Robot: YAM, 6 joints.
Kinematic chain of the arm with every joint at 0, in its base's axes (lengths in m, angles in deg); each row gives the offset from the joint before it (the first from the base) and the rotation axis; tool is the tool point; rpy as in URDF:
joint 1: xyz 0 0 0.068 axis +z
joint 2: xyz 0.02 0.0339 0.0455 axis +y
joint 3: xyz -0.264 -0.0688 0 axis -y
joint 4: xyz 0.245 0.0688 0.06 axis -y
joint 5: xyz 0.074 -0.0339 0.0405 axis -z
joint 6: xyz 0.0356 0 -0.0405 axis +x
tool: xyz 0 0 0 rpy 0 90 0
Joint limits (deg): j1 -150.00..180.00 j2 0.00..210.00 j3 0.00..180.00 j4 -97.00..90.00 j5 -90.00..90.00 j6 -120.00..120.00
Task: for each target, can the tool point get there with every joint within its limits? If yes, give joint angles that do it. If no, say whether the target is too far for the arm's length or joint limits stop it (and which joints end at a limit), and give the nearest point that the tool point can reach.
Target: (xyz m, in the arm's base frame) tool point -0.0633 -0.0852 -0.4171
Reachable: no: joint limits stop it (at a limit: joint 2) | nearest point -0.0756 -0.1018 -0.3592 | short by 0.061 m
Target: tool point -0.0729 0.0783 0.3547
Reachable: yes | joints 145.00 23.61 34.17 7.54 38.94 -95.57
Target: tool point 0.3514 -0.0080 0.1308
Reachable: yes | joints 2.45 111.81 39.71 64.65 40.30 -49.05
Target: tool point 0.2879 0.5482 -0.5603
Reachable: no: too far | nearest point 0.2106 0.4010 -0.3172 | short by 0.295 m
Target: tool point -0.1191 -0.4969 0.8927
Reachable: no: too far | nearest point -0.0824 -0.3439 0.6430 | short by 0.295 m
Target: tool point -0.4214 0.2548 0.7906
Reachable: no: too far | nearest point -0.3236 0.1956 0.6268 | short by 0.200 m
